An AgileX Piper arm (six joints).
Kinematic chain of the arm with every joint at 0, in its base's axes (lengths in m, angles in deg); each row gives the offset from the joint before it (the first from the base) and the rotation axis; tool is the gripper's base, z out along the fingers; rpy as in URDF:
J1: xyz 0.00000 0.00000 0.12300 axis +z
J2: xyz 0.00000 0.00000 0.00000 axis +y
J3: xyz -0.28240 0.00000 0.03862 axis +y
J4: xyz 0.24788 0.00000 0.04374 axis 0.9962 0 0.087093
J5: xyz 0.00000 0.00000 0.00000 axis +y
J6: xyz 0.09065 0.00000 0.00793 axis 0.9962 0 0.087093
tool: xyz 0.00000 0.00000 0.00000 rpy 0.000 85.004 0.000
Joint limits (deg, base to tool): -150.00..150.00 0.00..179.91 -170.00..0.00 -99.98..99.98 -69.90..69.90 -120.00..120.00
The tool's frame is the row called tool.
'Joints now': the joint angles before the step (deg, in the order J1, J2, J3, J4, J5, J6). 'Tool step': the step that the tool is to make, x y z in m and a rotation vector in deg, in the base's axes. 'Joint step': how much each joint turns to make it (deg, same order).
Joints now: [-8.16 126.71 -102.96 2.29 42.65 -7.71]
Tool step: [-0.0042 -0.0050 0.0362 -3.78 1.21 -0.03]
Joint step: [-0.01 -2.18 -4.59 -4.78 7.43 1.45]
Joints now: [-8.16 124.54 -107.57 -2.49 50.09 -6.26]
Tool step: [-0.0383 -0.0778 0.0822 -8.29 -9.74 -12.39]
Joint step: [-8.86 -8.91 -1.19 -9.17 -0.68 5.72]
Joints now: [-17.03 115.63 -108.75 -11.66 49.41 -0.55]
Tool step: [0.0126 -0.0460 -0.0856 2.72 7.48 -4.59]
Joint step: [-4.71 10.36 0.20 -0.30 -2.57 0.55]
